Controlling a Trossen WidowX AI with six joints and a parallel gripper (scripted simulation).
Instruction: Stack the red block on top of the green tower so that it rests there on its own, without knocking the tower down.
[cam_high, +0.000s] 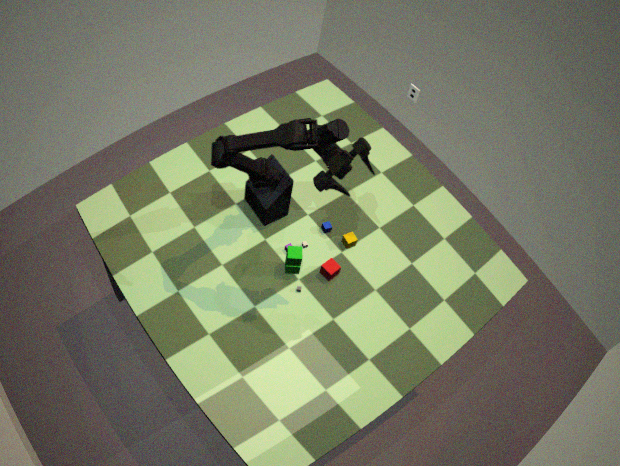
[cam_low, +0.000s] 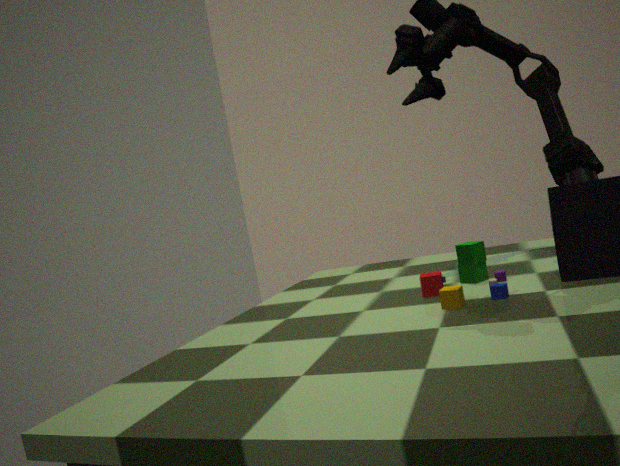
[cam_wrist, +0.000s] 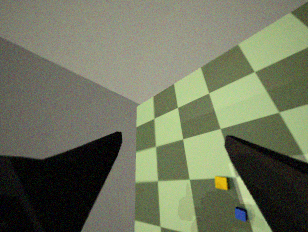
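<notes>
Now: gripper tip 44 cm above the red block and 3 cm to the left of it. Also, from my gripper tip: tiny dark cube: 45 cm below, 15 cm to the right, 1 cm behind; then yellow cube: 44 cm below, 11 cm to the left, 5 cm behind; then blue cube: 45 cm below, 14 cm behind, 8 cm to the left.
</notes>
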